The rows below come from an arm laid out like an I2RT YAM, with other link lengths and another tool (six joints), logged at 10 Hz.
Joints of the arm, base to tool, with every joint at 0 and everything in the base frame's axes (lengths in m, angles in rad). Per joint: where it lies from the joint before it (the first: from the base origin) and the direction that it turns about. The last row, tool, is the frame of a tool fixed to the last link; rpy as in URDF.
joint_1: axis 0 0 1 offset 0.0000 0.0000 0.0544
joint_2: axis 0 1 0 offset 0.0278 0.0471 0.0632
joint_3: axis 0 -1 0 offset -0.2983 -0.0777 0.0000
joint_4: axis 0 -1 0 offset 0.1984 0.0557 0.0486
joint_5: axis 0 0 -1 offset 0.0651 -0.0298 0.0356
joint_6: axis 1 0 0 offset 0.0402 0.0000 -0.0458
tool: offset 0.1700 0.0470 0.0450 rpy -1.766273 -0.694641 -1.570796
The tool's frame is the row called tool.
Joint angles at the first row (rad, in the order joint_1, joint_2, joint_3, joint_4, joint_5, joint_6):
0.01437, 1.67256, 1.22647, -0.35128, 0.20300, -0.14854
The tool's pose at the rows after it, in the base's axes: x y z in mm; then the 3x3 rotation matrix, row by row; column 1 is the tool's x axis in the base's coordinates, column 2 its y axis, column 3 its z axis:
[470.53, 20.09, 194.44], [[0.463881, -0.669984, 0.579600], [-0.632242, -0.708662, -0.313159], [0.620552, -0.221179, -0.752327]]
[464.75, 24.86, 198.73], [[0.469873, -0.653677, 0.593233], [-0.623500, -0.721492, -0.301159], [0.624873, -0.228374, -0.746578]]
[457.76, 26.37, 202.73], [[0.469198, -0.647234, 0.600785], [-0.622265, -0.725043, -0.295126], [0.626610, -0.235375, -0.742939]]
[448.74, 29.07, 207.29], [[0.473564, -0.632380, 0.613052], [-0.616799, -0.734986, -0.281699], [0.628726, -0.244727, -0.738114]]
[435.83, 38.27, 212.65], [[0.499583, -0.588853, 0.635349], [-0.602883, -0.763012, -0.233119], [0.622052, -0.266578, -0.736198]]
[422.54, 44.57, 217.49], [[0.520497, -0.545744, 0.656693], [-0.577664, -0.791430, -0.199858], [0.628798, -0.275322, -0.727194]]
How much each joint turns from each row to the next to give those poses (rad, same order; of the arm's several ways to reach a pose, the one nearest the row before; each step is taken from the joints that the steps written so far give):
0.00938, -0.01820, -0.00946, 0.00283, -0.01582, -0.01408
0.00466, -0.02550, -0.01827, 0.00481, -0.01091, -0.01039
0.00073, -0.02872, -0.01933, -0.00141, -0.00600, -0.00212
-0.00228, -0.03623, -0.02592, 0.00144, -0.01669, -0.01070
-0.01055, -0.04600, -0.03387, 0.00326, -0.06095, -0.02974
-0.01119, -0.04714, -0.03429, 0.00420, -0.04644, -0.04070

